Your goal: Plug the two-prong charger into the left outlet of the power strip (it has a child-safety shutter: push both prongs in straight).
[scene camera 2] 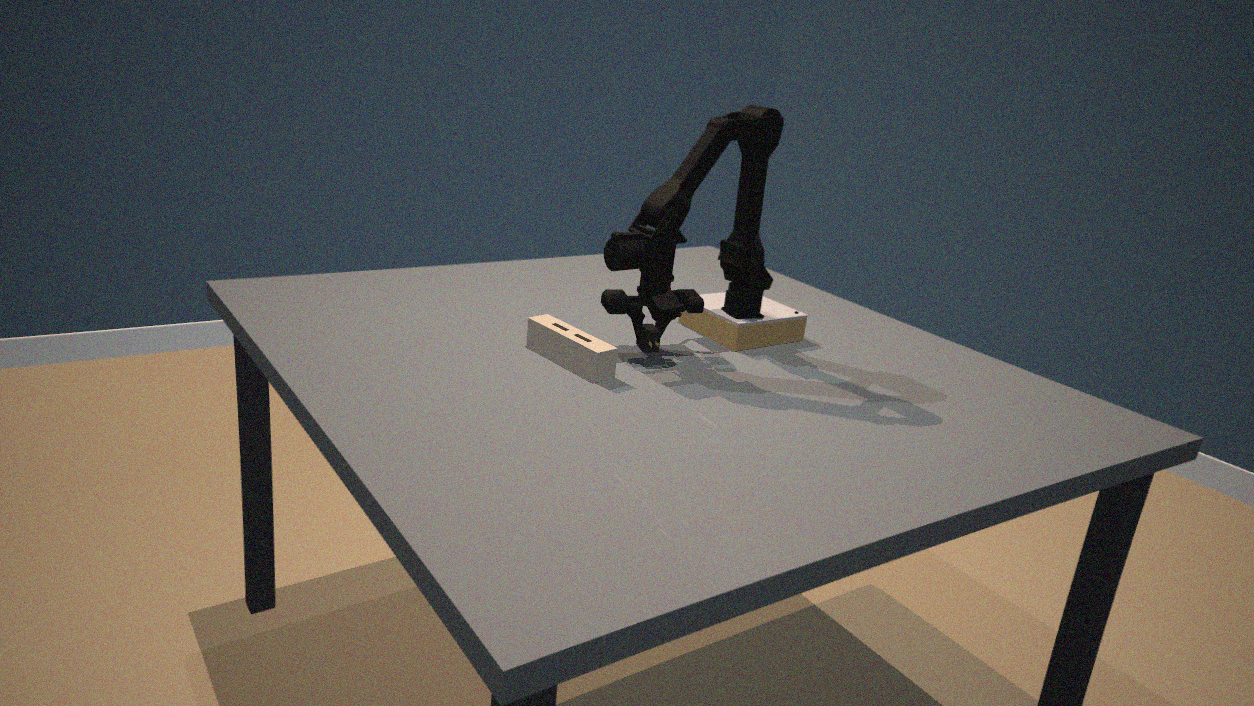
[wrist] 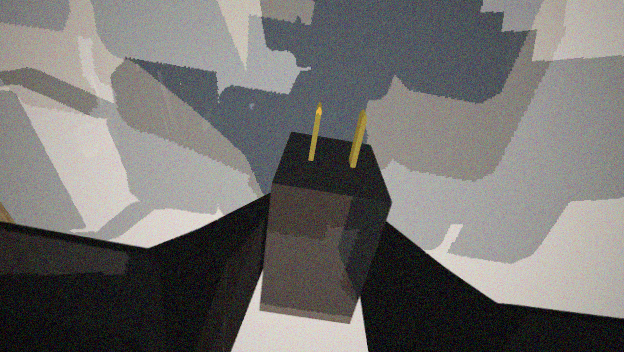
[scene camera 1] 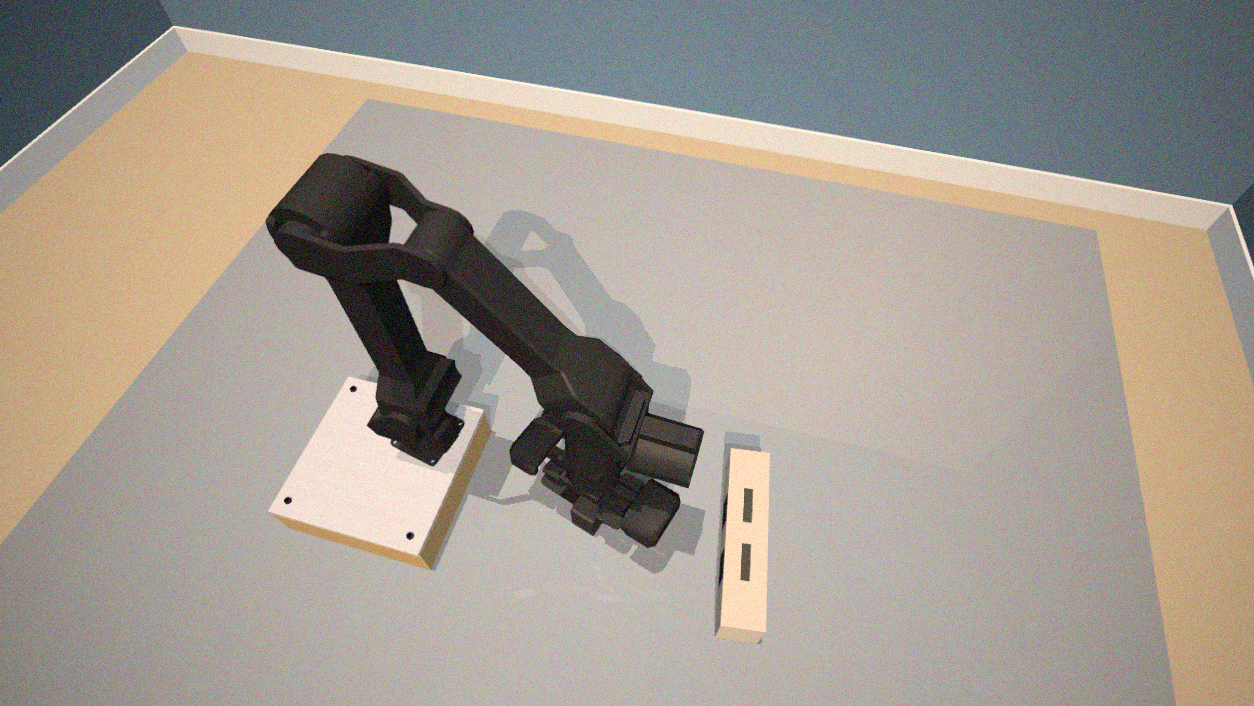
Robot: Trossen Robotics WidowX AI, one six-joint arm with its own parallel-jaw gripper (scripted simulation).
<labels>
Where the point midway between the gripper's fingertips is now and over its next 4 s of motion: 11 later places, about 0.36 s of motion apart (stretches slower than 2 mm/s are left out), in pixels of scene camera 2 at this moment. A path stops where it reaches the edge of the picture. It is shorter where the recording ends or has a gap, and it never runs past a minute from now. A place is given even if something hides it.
My gripper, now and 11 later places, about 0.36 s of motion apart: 647, 342; 648, 322; 648, 317; 646, 321; 643, 324; 641, 329; 639, 333; 637, 338; 635, 342; 631, 344; 627, 345; 622, 347
</labels>
